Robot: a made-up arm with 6 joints.
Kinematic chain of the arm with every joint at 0, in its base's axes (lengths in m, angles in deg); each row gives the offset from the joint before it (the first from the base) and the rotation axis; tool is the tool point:
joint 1: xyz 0 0 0.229 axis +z
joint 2: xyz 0 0.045 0 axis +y
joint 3: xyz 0 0 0.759 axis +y
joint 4: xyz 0 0 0.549 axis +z
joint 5: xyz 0 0 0 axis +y
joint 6: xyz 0 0 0.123 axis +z
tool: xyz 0 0 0
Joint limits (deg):
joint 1: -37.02..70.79
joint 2: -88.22..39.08
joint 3: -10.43..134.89
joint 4: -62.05..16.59
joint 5: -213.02..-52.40
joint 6: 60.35..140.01
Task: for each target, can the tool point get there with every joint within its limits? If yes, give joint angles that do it. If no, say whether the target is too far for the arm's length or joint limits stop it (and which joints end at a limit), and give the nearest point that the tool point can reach.
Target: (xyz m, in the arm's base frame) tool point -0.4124 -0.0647 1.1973
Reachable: yes | joints 15.52 -43.44 61.82 -5.74 -165.88 110.31
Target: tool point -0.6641 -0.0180 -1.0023
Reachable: no: joint limits stop it (at a limit: joint 2, joint 3) | nearest point -1.2429 -0.0337 0.0620 | short by 1.212 m
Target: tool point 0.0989 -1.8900 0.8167
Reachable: no: too far | nearest point -0.4498 -1.2388 0.6710 | short by 0.864 m
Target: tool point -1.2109 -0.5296 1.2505
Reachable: no: too far | nearest point -1.0090 -0.4413 1.0802 | short by 0.278 m
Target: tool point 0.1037 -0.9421 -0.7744
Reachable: no: joint limits stop it (at a limit: joint 1, joint 2, joint 3, joint 4) | nearest point -0.4225 -1.1787 0.0625 | short by 1.017 m
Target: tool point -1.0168 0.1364 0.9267
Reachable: yes | joints -4.95 -51.97 1.97 -1.82 -127.02 111.02
